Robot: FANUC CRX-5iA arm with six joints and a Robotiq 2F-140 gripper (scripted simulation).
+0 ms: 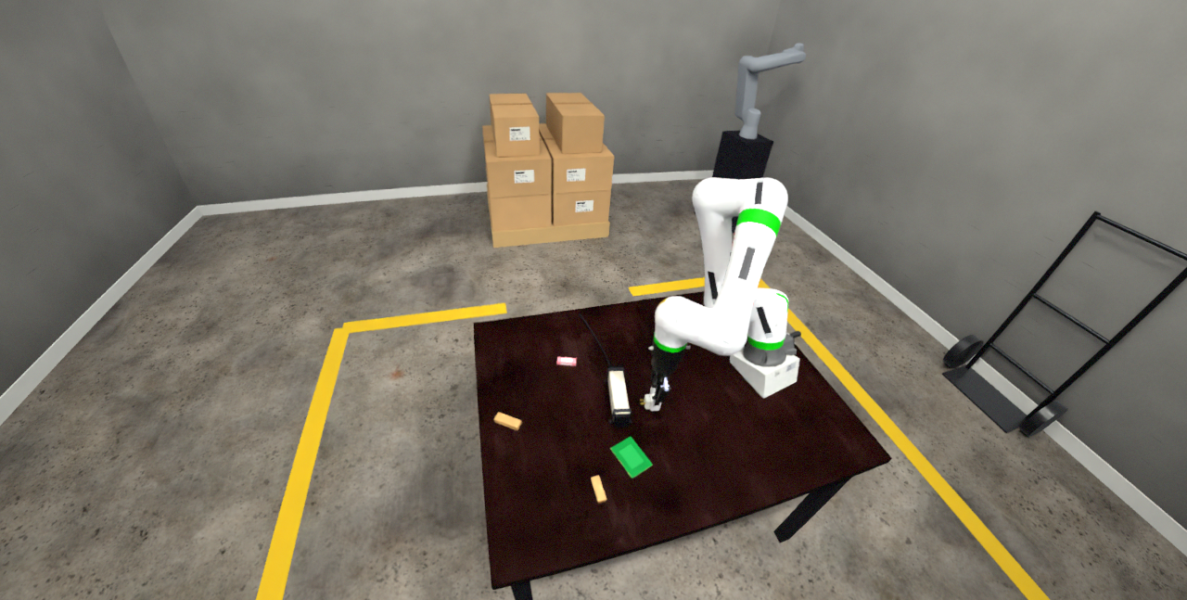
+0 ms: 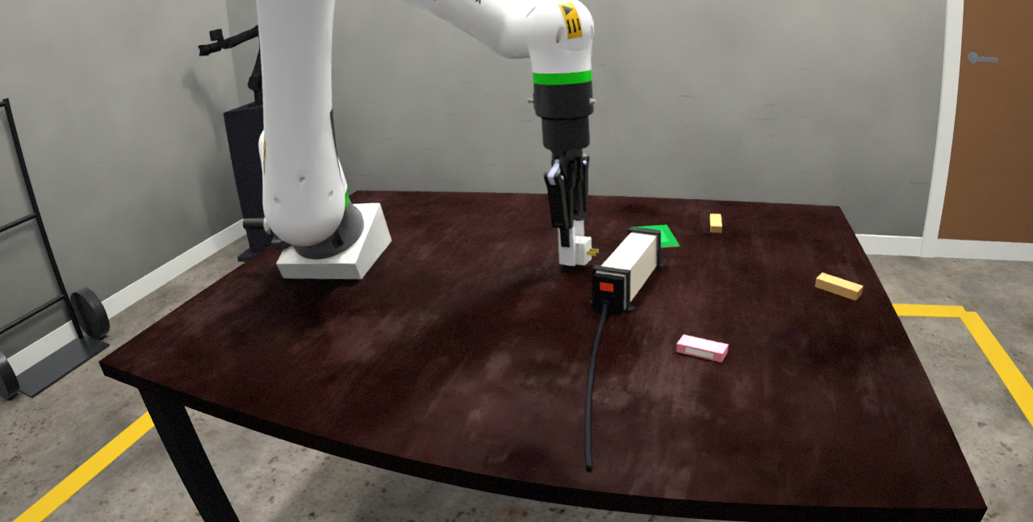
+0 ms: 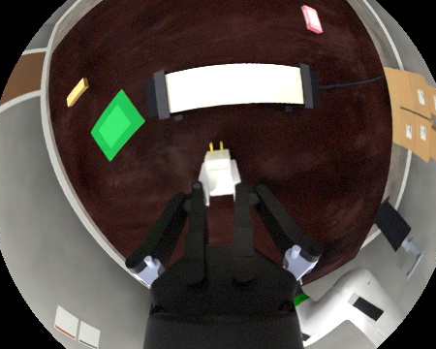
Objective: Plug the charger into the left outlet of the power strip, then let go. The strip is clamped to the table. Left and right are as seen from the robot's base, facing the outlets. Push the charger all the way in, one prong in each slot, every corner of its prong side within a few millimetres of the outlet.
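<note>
The white charger is 10 mm below my hand and 10 mm ahead of it. Round my hand: power strip: 110 mm ahead, 70 mm to the right, 20 mm below; then flat piece: 140 mm ahead, 130 mm to the left, 40 mm below; then red switch: 160 mm to the right, 70 mm ahead.
</note>
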